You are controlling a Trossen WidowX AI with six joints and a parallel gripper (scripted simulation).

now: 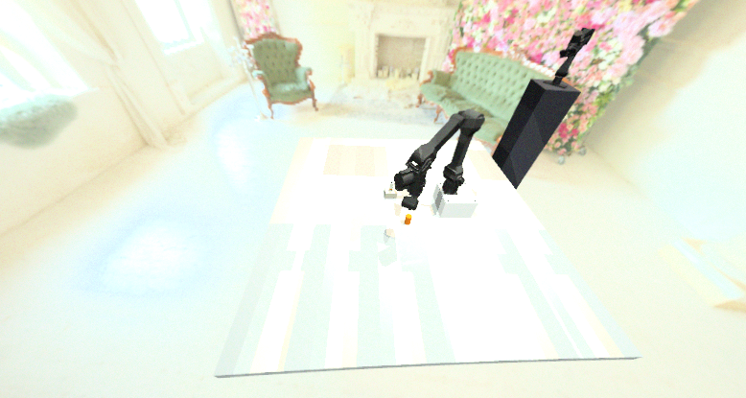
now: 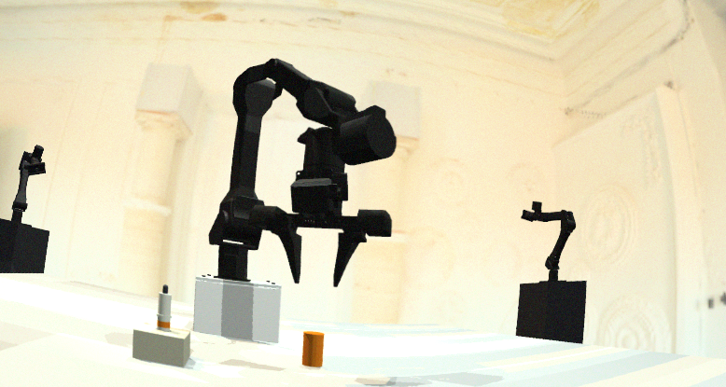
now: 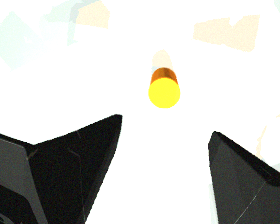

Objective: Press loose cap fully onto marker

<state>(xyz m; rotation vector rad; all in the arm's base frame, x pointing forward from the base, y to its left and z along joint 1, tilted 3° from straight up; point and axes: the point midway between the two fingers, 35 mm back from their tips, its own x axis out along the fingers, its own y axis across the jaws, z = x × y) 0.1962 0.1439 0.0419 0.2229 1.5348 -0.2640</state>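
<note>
My gripper tip is 9 cm above the orange cap. Also, from my gripper tip: beige holder block: 9 cm ahead, 18 cm to the right, 10 cm below.
</note>
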